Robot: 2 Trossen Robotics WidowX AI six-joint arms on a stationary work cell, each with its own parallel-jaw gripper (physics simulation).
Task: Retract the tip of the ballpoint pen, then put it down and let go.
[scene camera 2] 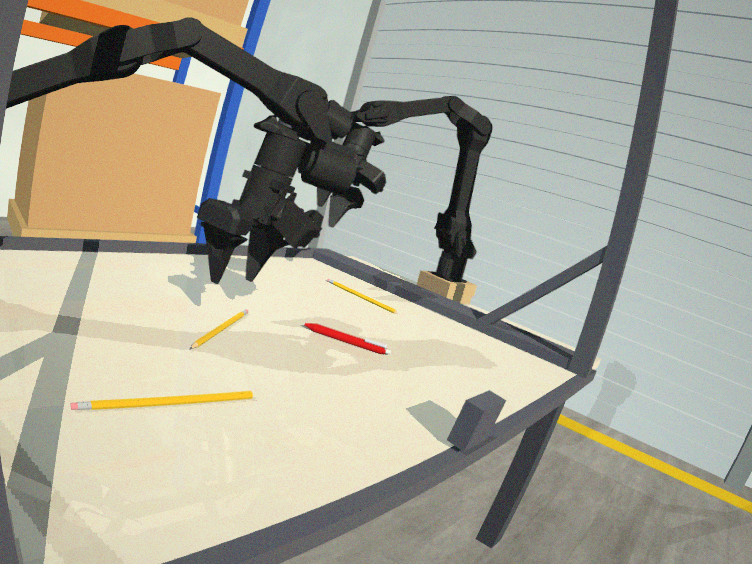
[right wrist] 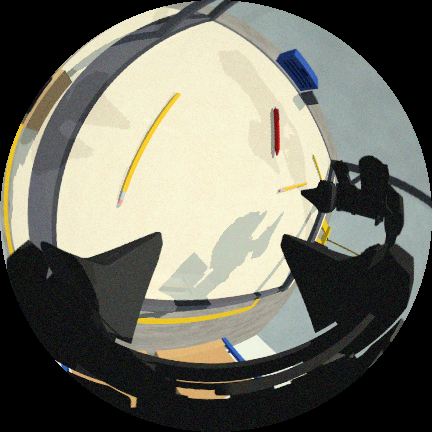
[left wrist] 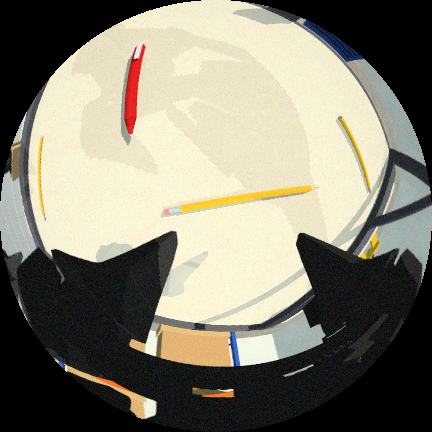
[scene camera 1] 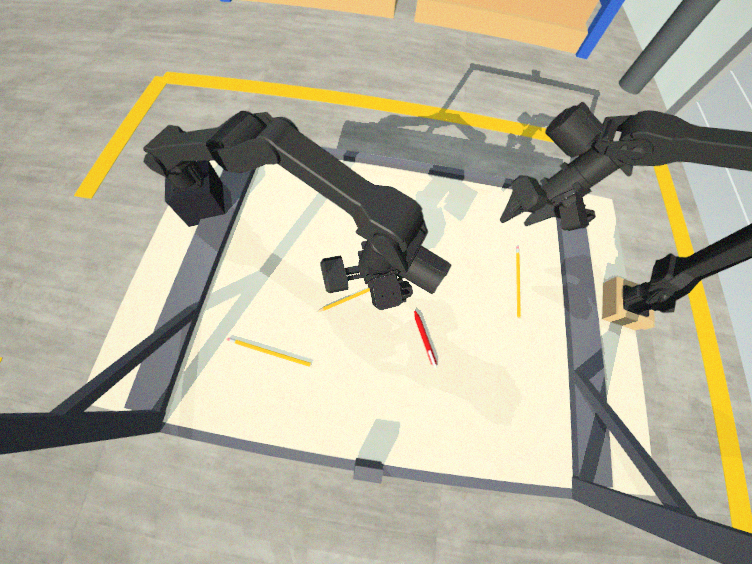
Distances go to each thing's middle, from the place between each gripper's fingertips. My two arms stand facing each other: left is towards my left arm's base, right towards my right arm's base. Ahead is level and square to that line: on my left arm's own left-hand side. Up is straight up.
Labels:
My left hand is 150 mm to the left of the red ballpoint pen [scene camera 2: 367, 344], 80 mm past it and 50 mm above it. Also, from my left hand: tan block [scene camera 1: 612, 300]: 630 mm to the right, 120 mm ahead, 40 mm below; then small grey block [scene camera 2: 478, 415]: 350 mm behind, 90 mm to the right, 30 mm below.
The red ballpoint pen lies 250 mm behind my right hand, 120 mm to the left of it and 130 mm below it. Also, from my right hand: tan block 60 mm behind, 360 mm to the right, 120 mm below; small grey block 520 mm behind, 180 mm to the left, 110 mm below.

